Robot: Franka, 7 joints.
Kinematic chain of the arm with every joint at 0, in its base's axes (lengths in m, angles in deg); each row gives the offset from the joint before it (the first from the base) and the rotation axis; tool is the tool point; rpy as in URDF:
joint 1: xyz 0 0 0.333 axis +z
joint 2: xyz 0 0 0 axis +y
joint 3: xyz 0 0 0.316 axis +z
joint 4: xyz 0.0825 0 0 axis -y
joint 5: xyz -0.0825 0 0.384 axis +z
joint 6: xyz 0 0 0 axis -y
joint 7: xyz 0.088 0 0 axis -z
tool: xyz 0 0 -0.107 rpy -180 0 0
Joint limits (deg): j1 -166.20..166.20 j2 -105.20..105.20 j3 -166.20..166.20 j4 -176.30..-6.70 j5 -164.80..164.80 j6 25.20..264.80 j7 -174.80..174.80
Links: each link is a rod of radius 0.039 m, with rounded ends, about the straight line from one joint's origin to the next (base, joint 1, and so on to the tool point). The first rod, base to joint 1, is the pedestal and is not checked.
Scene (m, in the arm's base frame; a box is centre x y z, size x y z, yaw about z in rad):
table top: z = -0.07
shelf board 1: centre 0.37 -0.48 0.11 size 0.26 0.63 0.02 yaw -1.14
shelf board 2: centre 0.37 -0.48 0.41 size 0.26 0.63 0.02 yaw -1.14
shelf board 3: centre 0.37 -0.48 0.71 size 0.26 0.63 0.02 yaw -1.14
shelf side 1: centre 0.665 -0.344 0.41 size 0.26 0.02 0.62 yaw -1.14
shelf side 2: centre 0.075 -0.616 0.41 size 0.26 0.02 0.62 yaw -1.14
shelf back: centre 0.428 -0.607 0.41 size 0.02 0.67 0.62 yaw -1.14
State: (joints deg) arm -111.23 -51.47 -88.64 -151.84 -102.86 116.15 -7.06
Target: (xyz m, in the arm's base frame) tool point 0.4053 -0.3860 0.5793
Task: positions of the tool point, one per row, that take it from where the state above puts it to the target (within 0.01 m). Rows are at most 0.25 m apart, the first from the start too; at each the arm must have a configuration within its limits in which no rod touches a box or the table.
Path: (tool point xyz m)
1: -0.4282 -0.0481 0.3294
2: -0.3758 -0.2170 0.4119
3: -0.2397 -0.3516 0.4823
4: -0.0452 -0.4114 0.5356
5: 0.1642 -0.3726 0.5683
6: 0.3366 -0.2365 0.5793
7: 0.3736 -0.3090 0.5876
8: 0.4053 -0.3860 0.5793

